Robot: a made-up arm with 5 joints.
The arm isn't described. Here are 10 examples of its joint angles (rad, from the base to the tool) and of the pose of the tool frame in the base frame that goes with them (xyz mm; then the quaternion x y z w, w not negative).
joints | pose
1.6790 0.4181 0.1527 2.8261 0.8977 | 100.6 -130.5 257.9 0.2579 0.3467 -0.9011 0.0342
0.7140 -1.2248 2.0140 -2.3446 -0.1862 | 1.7 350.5 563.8 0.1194 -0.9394 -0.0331 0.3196
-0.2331 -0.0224 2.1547 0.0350 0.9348 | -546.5 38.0 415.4 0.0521 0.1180 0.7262 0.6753
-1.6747 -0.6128 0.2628 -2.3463 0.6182 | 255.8 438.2 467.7 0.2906 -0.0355 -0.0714 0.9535
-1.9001 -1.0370 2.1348 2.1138 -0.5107 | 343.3 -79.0 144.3 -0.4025 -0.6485 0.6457 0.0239
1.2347 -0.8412 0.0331 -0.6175 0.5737 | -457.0 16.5 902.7 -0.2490 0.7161 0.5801 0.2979
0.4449 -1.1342 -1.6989 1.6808 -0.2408 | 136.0 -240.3 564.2 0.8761 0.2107 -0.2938 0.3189
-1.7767 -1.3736 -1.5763 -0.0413 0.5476 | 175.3 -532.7 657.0 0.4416 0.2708 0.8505 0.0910
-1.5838 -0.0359 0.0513 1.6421 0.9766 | -111.5 -272.8 257.0 -0.8652 0.3619 -0.3465 0.0199
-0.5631 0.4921 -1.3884 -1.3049 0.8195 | 322.4 9.4 -171.9 -0.0983 0.3823 -0.7846 0.4781
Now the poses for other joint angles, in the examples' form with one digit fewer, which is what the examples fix.
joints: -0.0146 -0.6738 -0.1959 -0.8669 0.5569
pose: -418 264 28 -0.456 0.542 0.013 0.706
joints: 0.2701 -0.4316 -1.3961 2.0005 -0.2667
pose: 7 -207 592 0.777 -0.110 -0.539 0.307
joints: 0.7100 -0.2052 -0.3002 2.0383 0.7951
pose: 135 -237 556 0.693 0.071 -0.671 0.255
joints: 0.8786 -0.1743 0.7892 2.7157 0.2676
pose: -47 -19 125 -0.388 -0.459 0.725 0.336
